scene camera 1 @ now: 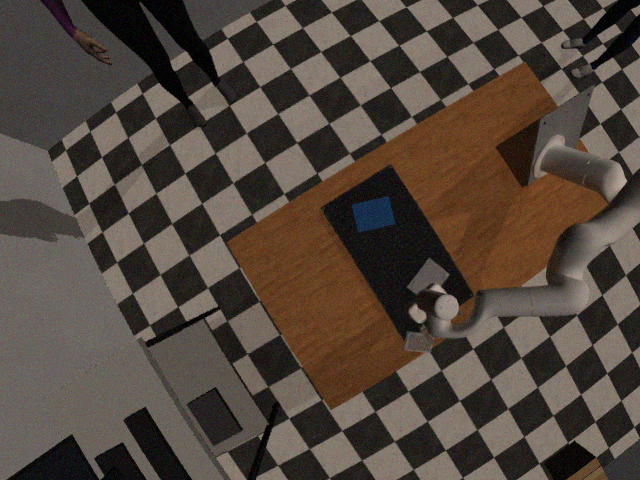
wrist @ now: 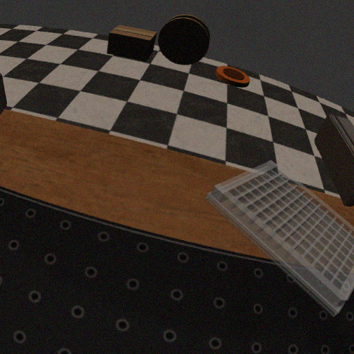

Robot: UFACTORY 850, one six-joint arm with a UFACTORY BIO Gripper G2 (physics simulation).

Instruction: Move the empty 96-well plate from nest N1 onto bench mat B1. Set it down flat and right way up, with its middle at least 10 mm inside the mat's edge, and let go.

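The clear 96-well plate is at the lower corner of the black board, across the board's edge in the scene view. In the wrist view it lies at the right, wells showing, beside the right finger. Its support is hard to make out. My gripper is open, with fingers at the left and right image edges and nothing between them. In the scene view the wrist hides the fingertips, close to the plate's upper side. The blue bench mat B1 lies near the board's far upper end. I cannot tell which thing is nest N1.
The black perforated board lies on the wooden table. A grey rectangular piece is on the board beside the wrist. The arm reaches in from the right. People stand beyond the table. An orange ring lies on the floor.
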